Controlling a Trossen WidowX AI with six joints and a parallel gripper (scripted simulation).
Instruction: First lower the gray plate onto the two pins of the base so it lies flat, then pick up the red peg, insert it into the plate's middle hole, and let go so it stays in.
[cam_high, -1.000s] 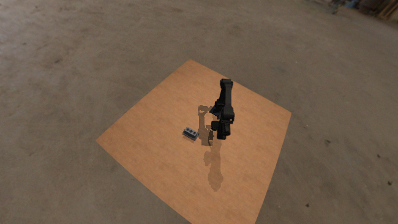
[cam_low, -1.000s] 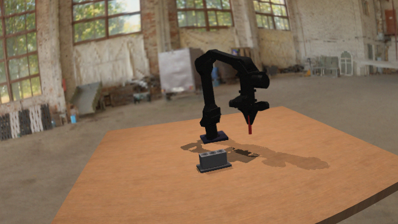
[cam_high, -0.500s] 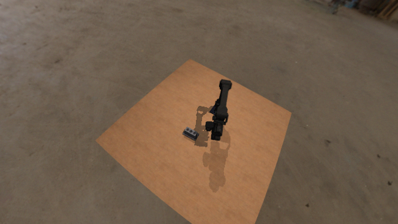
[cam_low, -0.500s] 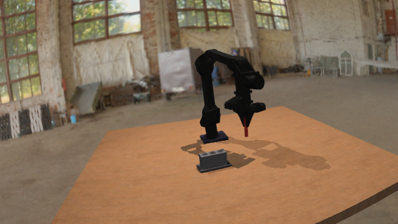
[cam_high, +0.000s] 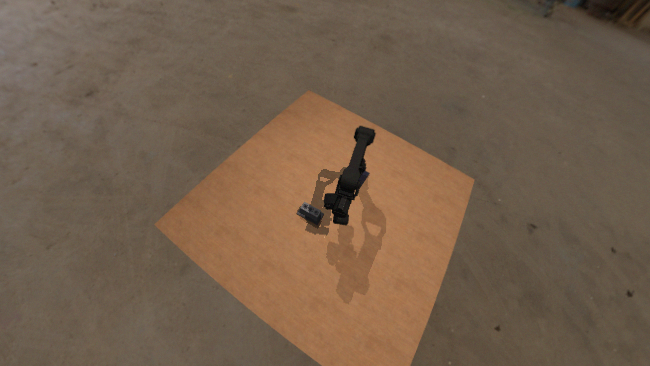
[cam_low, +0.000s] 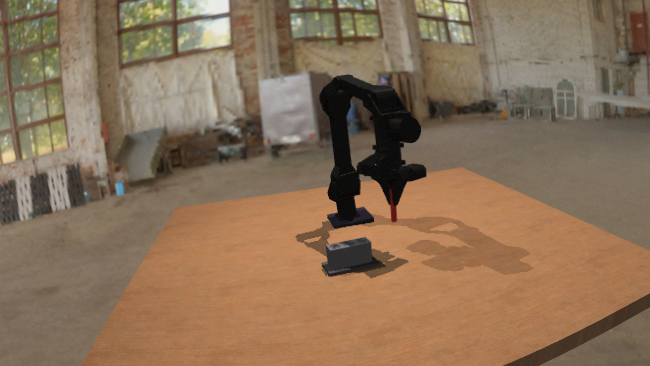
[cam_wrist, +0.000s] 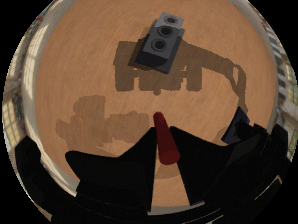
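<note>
Now: the gray plate 13 cm to the right of my gripper tip, 7 cm below it and 4 cm ahead of it. The rest, counted from my gripper tip: dark base 13 cm to the right, 11 cm below, 4 cm ahead; red peg right at my gripper tip.
</note>
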